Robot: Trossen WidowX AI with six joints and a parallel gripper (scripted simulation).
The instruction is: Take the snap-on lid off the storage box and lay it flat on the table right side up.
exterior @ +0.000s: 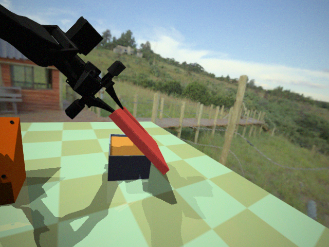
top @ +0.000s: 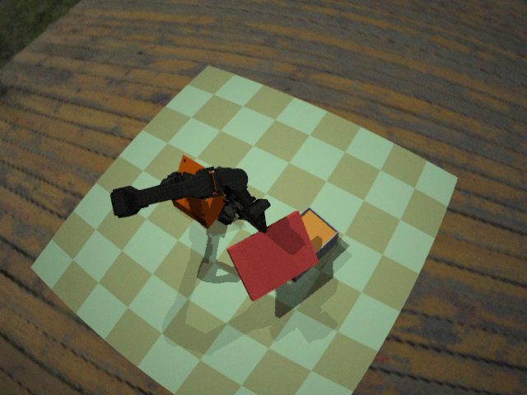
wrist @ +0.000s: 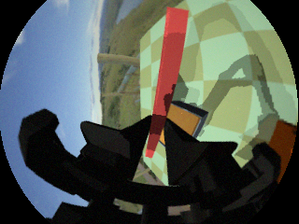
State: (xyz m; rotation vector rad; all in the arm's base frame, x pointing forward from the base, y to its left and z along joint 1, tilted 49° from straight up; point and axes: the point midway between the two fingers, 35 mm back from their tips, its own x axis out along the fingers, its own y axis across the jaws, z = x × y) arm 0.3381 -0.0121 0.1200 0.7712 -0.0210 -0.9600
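Right now my gripper tip is 5 cm short of the red lid, 4 cm to the left of it and 5 cm above it. Also, from my gripper tip: grey-blue storage box (8 cm ahead, 9 cm to the left, 19 cm below).
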